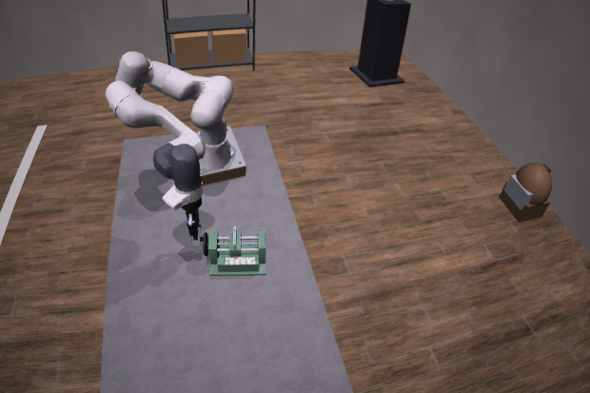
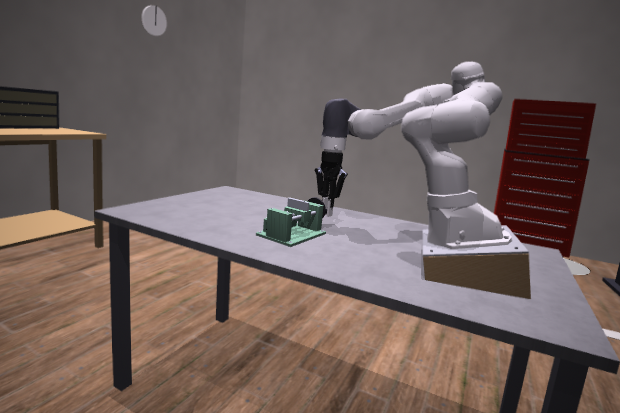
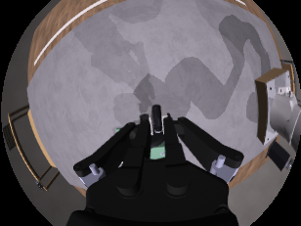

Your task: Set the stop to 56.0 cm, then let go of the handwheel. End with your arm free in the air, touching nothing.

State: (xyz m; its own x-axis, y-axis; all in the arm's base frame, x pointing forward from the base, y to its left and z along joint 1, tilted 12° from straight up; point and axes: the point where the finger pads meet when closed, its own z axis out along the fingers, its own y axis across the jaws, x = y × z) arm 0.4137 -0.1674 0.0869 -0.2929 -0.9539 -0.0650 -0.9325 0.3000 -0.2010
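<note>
My hand is 8 cm short of the stop carriage, 12 cm to the right of it and 1 cm below it. Also, from my hand: black handwheel (1 cm ahead, 2 cm to the left, 1 cm below).
</note>
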